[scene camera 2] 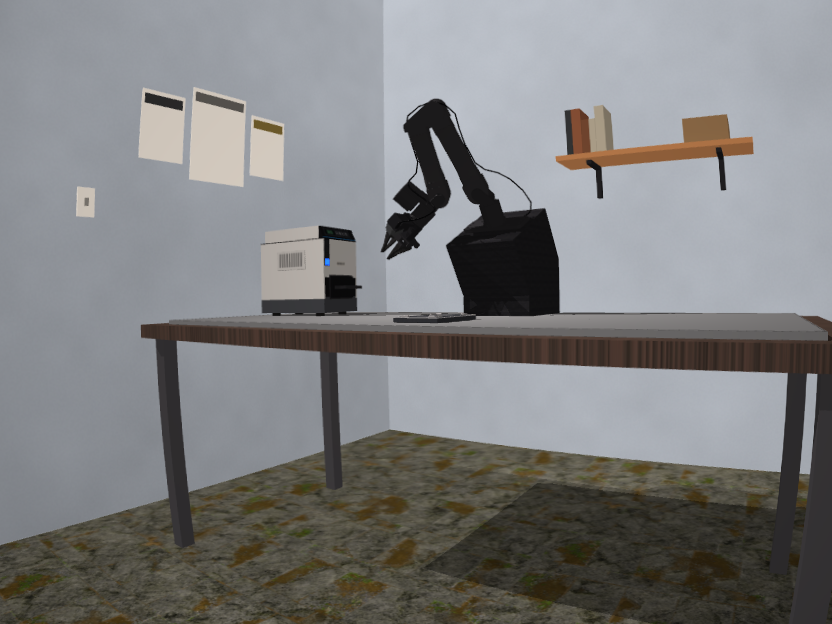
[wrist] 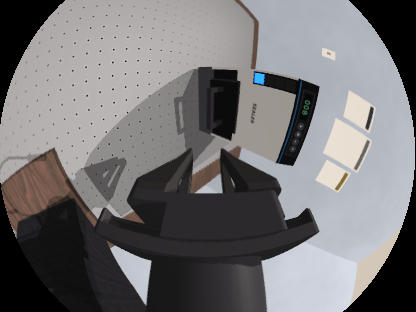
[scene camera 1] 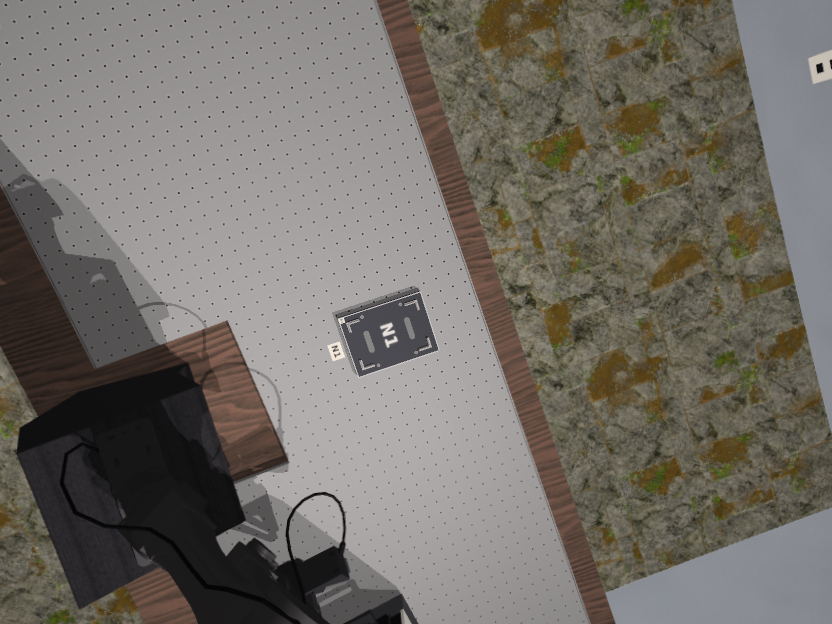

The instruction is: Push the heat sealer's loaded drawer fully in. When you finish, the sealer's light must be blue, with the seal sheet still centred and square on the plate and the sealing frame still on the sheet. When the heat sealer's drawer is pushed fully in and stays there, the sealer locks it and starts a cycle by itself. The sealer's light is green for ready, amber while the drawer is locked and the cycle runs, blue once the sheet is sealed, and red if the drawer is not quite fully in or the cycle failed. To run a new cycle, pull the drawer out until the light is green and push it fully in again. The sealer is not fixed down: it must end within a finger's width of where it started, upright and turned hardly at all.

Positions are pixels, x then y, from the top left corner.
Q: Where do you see a heat sealer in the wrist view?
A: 274, 111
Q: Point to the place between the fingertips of my gripper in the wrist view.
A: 206, 153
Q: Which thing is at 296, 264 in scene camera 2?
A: A heat sealer.
